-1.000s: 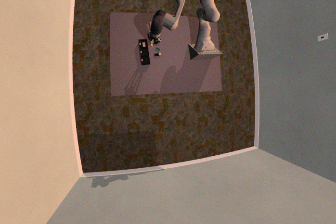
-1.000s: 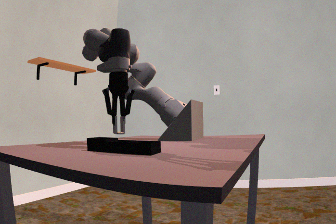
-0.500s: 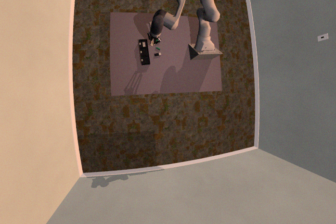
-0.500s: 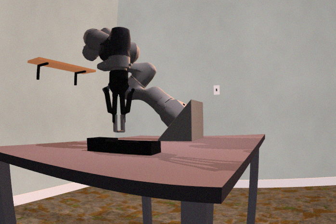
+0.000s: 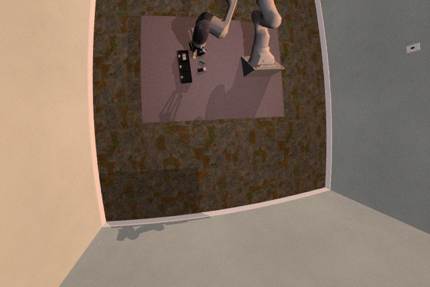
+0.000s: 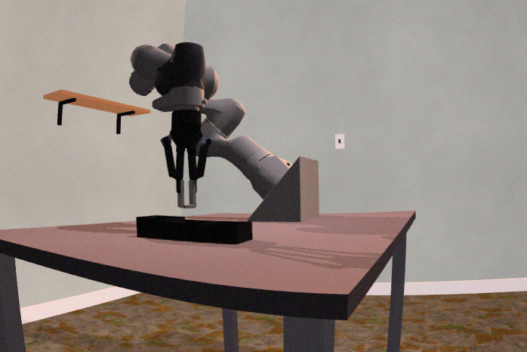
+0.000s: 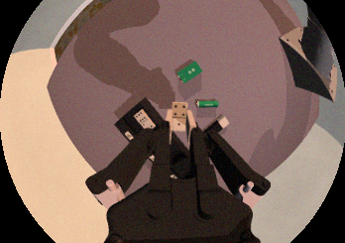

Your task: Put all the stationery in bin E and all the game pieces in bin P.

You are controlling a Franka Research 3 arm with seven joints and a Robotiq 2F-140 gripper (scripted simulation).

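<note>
Now: the black bin row 80 mm below my hand, 80 mm ahead of it and 70 mm to the left of it. Also, from my hand: green cylinder 90 mm below, 60 mm behind, 20 mm to the left; flat green block 90 mm below, 60 mm to the right, 50 mm behind; white spotted piece 30 mm below.
</note>
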